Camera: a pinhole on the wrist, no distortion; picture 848 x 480 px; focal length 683.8 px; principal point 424.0 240.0 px. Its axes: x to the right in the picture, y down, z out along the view. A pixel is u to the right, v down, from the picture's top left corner.
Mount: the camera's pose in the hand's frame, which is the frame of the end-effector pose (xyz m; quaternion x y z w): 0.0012 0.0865 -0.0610 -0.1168 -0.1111 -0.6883 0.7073
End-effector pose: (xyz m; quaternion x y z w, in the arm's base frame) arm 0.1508 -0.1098 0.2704 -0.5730 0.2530 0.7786 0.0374
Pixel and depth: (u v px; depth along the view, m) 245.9 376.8 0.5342
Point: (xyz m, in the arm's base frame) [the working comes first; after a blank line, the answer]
In the camera's frame: -0.1391 0.1069 0.5342

-0.3707 -0.2996 0.3971
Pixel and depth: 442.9 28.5 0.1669
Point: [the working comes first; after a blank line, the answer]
In the camera's frame: 0.0046 -0.0516 0.1669

0.0343 -0.1713 0.3841
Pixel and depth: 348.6 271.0 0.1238
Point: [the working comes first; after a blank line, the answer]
In the camera's frame: -0.0137 0.0056 0.1238

0.0547 -0.2095 0.3241
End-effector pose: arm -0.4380 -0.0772 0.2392 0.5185 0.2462 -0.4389 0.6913
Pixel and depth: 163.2 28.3 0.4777
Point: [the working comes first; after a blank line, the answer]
In the camera's frame: -0.1822 -0.1479 0.4777

-0.1993 -0.3064 0.6771
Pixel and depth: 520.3 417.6 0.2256
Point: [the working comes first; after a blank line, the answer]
In the camera's frame: 0.0318 0.0586 0.2256

-0.3145 -0.2402 0.3106
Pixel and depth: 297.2 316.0 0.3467
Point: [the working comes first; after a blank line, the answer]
In the camera's frame: -0.0643 0.0385 0.3467

-0.2239 -0.3013 0.4217
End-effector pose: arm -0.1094 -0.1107 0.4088 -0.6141 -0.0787 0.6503 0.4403
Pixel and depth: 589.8 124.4 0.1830
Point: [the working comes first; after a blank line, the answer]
In the camera's frame: 0.0444 -0.0309 0.1830

-0.2721 -0.1348 0.3932
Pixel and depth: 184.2 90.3 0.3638
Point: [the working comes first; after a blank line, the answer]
In the camera's frame: -0.1276 -0.0796 0.3638

-0.4857 -0.2502 0.3181
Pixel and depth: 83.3 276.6 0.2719
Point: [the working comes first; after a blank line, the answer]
In the camera's frame: -0.1355 0.0146 0.2719

-0.3844 -0.2158 0.2411
